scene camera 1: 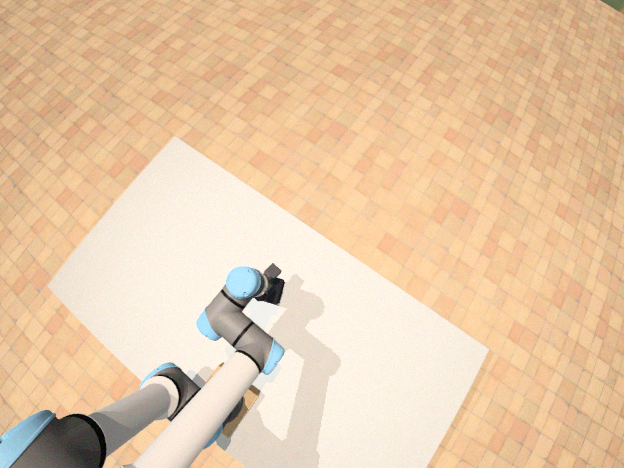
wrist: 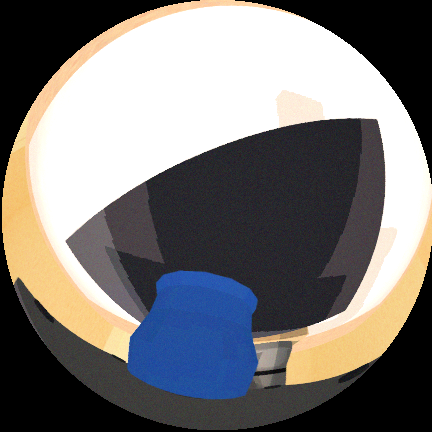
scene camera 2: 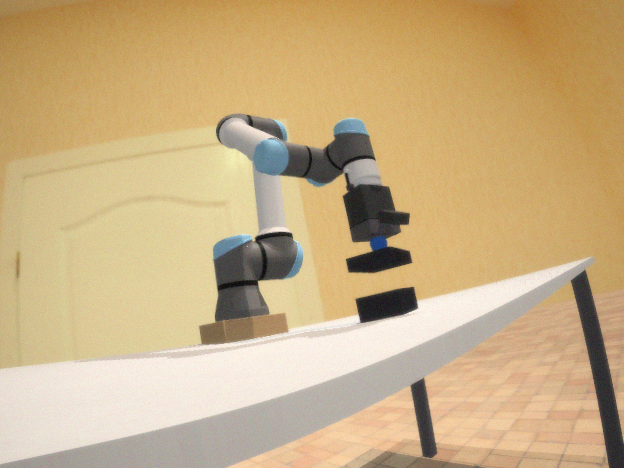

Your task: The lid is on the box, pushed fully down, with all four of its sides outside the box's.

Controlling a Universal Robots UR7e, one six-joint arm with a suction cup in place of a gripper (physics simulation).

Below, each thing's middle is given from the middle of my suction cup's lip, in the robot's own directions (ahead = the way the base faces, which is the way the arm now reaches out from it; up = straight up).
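There's a box (scene camera 2: 397, 302) here, and my suction cup is 1 cm past it and 11 cm above it. The black lid (scene camera 2: 389, 257) is 2 cm below my suction cup.
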